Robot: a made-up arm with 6 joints.
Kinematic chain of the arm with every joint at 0, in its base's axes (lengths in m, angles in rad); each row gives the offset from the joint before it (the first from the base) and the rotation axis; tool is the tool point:
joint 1: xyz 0 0 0.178 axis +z
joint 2: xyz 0 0.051 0 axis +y
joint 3: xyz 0 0 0.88 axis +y
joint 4: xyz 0 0 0.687 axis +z
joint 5: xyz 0 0 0 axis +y
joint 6: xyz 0 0 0.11 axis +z
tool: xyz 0 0 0
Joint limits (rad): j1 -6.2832..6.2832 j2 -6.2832..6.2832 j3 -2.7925..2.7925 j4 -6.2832..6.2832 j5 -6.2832..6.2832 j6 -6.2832..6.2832
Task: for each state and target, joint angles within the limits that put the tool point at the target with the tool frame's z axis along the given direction. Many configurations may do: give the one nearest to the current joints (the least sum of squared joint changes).
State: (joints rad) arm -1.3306 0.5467 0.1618 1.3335 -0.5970 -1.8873
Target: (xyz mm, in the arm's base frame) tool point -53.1 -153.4 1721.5 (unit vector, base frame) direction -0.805 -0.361 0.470
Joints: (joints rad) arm -1.7108 -0.1945 0.6106 1.8814 -0.9020 -1.8873
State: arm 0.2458 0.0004 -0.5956 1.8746 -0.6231 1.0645
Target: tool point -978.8 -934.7 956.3 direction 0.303 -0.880 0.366
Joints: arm 0.7303 -0.8126 -0.5634 1.8960 -1.1315 1.0645
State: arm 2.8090 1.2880 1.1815 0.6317 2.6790 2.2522
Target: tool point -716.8 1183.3 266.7 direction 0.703 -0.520 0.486
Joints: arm 2.1056 1.2400 0.7040 1.1338 3.5259 2.2522
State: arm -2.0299 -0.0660 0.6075 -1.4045 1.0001 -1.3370
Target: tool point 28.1 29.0 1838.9 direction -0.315 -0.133 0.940
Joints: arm -1.8033 -0.1282 0.2092 -1.1445 0.3077 -1.3370
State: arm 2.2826 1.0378 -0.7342 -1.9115 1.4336 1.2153
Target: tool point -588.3 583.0 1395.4 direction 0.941 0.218 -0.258
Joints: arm 2.4046 0.8116 -0.4396 -2.0564 2.0269 1.2153
